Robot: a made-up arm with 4 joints. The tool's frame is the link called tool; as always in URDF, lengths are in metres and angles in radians.
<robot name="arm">
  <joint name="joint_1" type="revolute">
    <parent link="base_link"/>
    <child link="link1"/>
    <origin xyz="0 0 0.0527" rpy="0 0 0"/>
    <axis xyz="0 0 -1"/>
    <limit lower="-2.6" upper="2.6"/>
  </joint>
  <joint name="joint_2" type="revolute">
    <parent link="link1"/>
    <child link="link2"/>
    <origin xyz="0.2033 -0.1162 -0.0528" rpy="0 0 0"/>
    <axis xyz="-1 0 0"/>
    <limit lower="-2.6" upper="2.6"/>
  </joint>
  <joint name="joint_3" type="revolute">
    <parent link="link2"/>
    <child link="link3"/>
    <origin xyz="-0.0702 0.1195 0.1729" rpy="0 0 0"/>
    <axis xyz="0 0 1"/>
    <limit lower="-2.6" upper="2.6"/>
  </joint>
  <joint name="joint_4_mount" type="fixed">
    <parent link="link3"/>
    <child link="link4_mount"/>
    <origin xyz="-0.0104 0.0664 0.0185" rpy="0 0 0"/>
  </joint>
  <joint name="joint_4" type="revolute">
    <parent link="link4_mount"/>
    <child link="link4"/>
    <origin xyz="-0.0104 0.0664 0.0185" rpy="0 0 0"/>
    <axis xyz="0 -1 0"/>
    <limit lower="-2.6" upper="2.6"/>
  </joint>
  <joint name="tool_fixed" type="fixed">
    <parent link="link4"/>
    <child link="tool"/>
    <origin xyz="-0.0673 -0.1 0.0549" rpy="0 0 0"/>
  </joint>
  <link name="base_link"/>
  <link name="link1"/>
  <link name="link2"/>
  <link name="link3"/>
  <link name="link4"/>
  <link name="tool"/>
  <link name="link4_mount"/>
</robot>
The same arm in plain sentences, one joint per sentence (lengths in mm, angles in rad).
The arm has four revolute joints in a row. What follows holds with every joint at zero, and every direction is one of the base frame's. The first joint sits 52.7 mm along +z from the base frame's origin and turns about -z, from -2.6 to 2.6 rad. The second joint sits 203.3 mm along +x and 116.2 mm along -y and 52.8 mm along -z from the first joint and turns about -x, from -2.6 to 2.6 rad. The third joint sits 70.2 mm along -x and 119.5 mm along +y and 172.9 mm along +z from the second joint and turns about +z, from -2.6 to 2.6 rad. The fourth joint sits 20.8 mm along -x and 132.8 mm along +y and 37 mm along +z from the third joint and turns about -y, from -2.6 to 2.6 rad. The tool frame, which is the frame that the pose is given for, sits 67.3 mm along -x and 100 mm along -y and 54.9 mm along +z from the fourth joint; its axes are parallel to the base frame's.
